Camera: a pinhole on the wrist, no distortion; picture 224 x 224 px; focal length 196.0 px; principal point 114.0 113.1 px. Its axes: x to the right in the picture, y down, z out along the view. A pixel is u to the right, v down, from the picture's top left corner.
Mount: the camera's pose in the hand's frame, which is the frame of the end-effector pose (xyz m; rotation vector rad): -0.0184 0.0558 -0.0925 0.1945 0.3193 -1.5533
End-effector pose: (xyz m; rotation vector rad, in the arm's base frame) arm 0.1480 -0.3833 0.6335 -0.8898 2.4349 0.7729
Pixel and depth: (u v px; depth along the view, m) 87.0 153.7 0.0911
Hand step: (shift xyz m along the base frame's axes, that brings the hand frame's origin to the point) -0.0327 0.0188 0.0123
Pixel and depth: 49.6 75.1 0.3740
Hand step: 0.0686 0.2515 -0.1779
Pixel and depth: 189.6 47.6 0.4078
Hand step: 0.2926 0.0697 -0.1994
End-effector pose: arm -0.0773 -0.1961 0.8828 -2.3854 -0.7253 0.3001
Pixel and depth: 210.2 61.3 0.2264
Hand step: -0.1369 0.0907 0.0082
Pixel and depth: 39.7 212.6 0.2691
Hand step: 0.0752 0.1261 -0.1907
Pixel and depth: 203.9 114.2 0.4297
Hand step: -0.1955 0.3094 -0.0284
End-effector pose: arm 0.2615 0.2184 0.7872 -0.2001 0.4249 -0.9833
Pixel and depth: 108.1 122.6 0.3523
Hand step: 0.0820 -0.0540 0.2277
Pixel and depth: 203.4 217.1 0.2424
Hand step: 0.0056 -0.1773 0.0929
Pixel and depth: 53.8 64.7 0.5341
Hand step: 0.1839 0.0971 0.4412
